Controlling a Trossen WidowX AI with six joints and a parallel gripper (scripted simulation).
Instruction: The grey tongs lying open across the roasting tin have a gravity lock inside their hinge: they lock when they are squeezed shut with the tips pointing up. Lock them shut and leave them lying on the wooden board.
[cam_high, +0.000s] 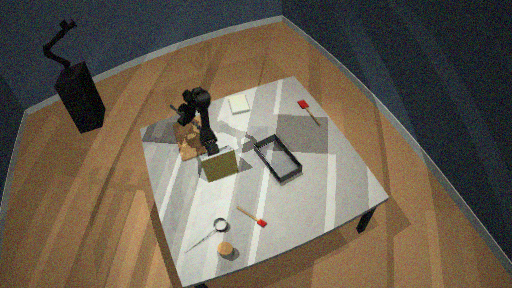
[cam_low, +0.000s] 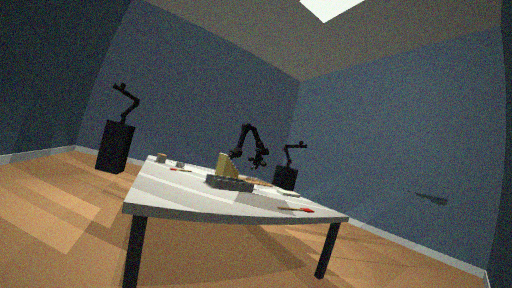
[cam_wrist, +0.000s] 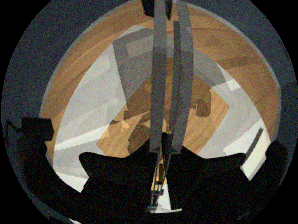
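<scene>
Now: the wooden board 10 mm ahead of my gripper tip, 10 mm to the right of it and 130 mm below it. Round my gripper tip: roasting tin (490 mm ahead, 370 mm to the right, 110 mm below); then red spatula (820 mm ahead, 130 mm below); then pale block (370 mm ahead, 200 mm to the left, 120 mm below).
</scene>
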